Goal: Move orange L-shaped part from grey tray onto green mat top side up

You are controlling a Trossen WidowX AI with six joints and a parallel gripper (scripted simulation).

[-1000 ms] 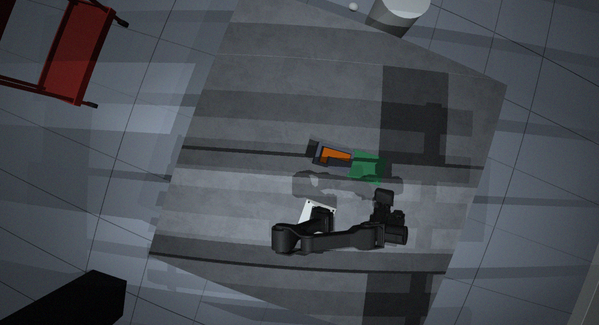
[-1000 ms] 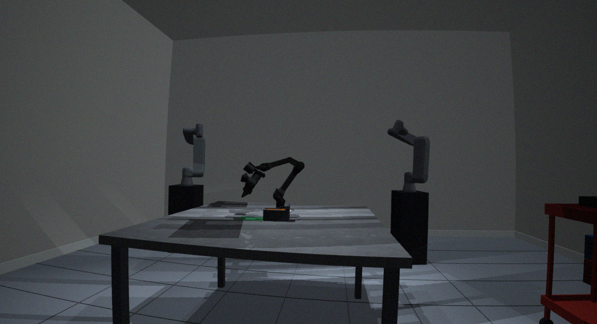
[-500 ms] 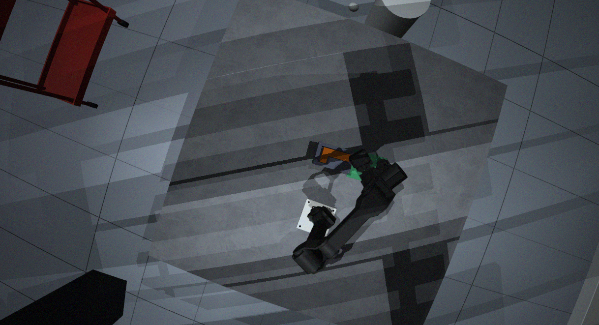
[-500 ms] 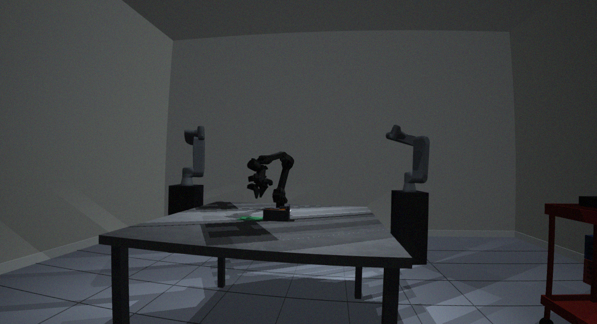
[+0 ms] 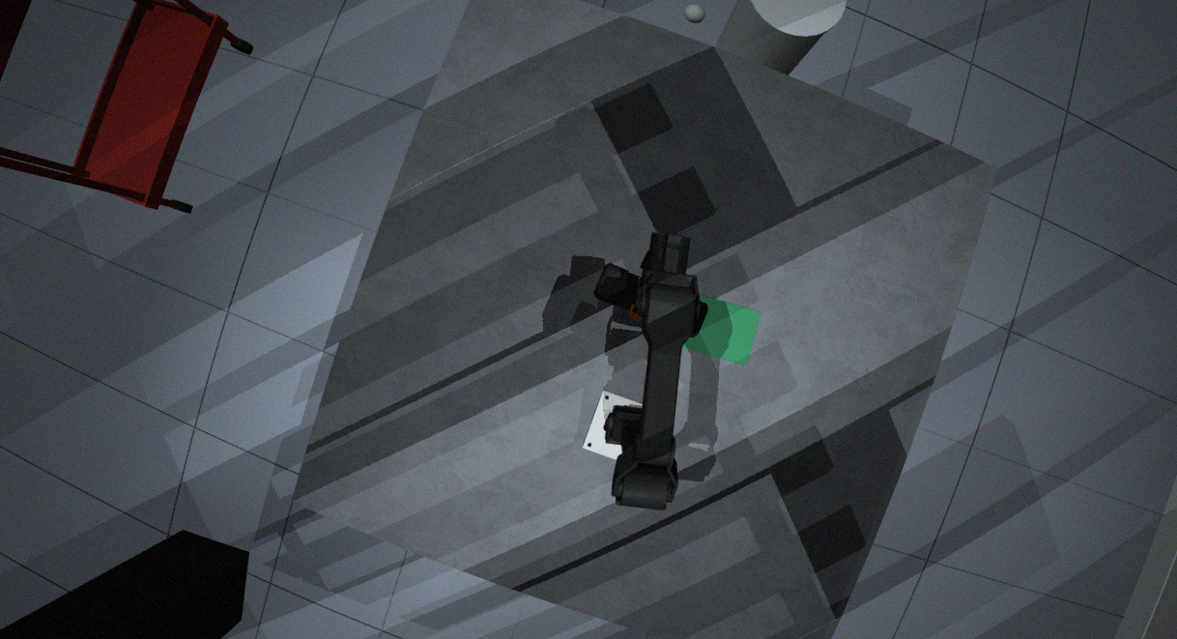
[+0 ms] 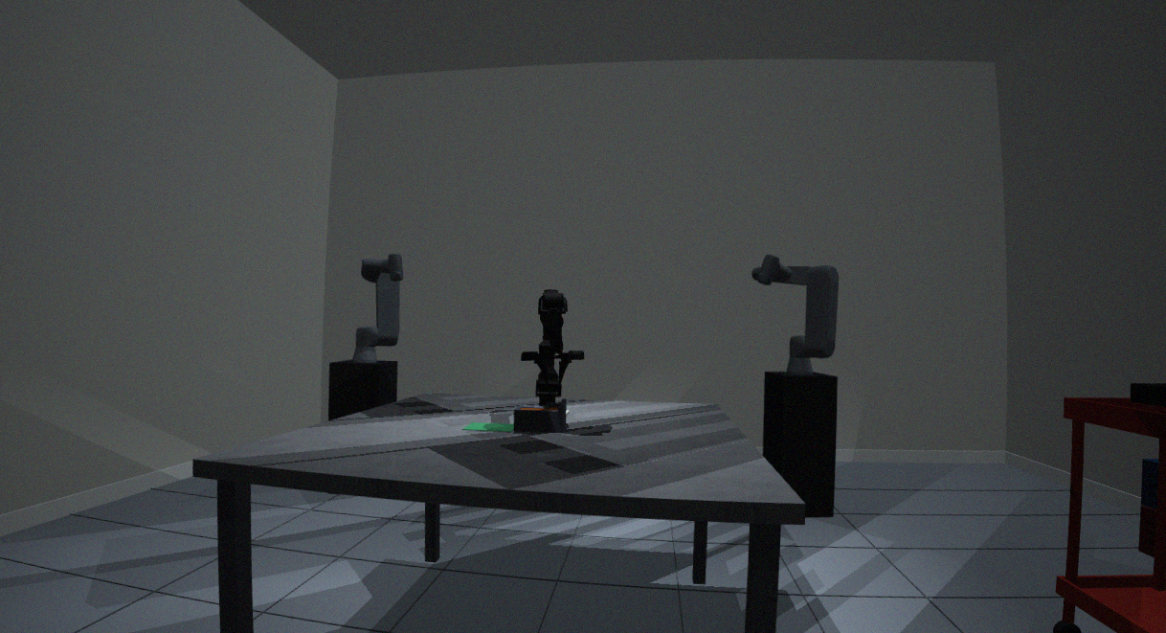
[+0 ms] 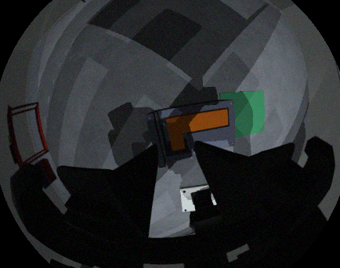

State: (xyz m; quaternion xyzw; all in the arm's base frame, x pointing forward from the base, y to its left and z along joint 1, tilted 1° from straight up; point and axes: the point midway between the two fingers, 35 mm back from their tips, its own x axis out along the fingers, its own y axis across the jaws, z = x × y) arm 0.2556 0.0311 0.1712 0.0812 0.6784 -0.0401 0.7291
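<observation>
Now: the orange L-shaped part 90 mm below my gripper tip, 30 mm to the right of it and 10 mm behind it. Round my gripper tip: mat (190 mm to the right, 160 mm below, 20 mm behind).
</observation>
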